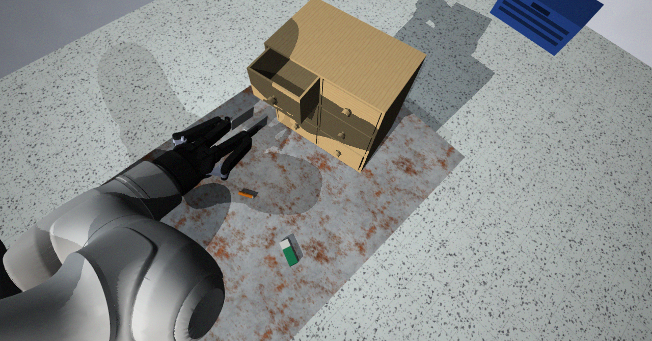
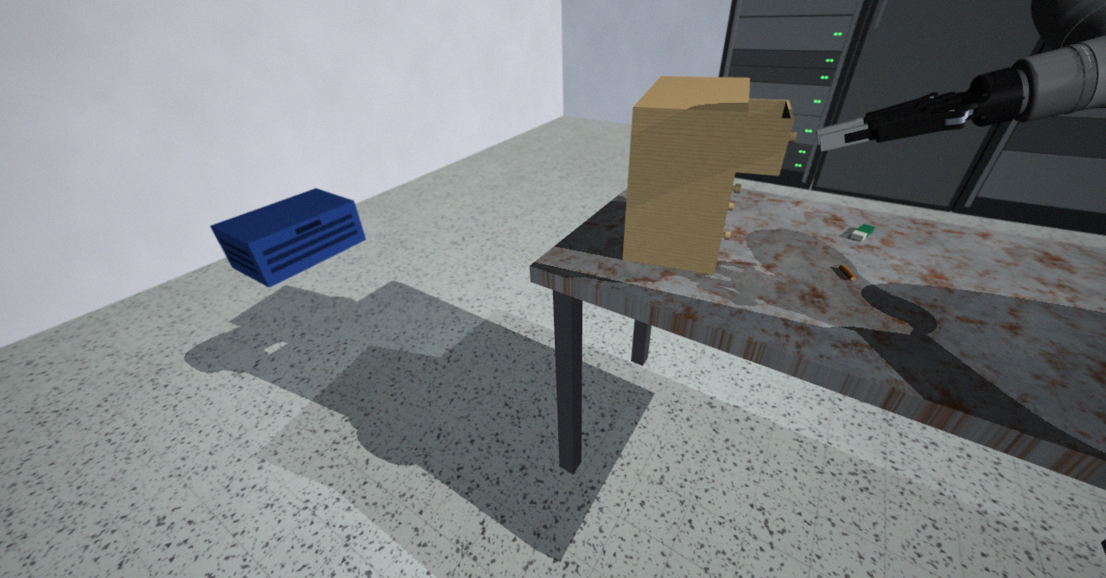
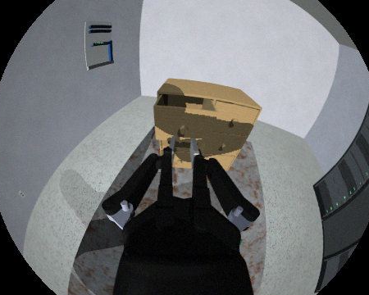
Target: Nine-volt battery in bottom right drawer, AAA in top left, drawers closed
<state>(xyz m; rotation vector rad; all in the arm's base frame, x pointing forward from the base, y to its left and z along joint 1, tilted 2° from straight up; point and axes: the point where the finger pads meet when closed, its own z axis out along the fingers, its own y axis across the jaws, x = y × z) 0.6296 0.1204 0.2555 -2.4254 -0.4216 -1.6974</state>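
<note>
My gripper is now 8 cm past the orange AAA battery, 3 cm to the left of it and 27 cm above it. Also, from my hand: green-and-white nine-volt battery: 8 cm behind, 22 cm to the right, 27 cm below; black nine-volt battery: 26 cm ahead, 5 cm to the right, 26 cm below.
</note>
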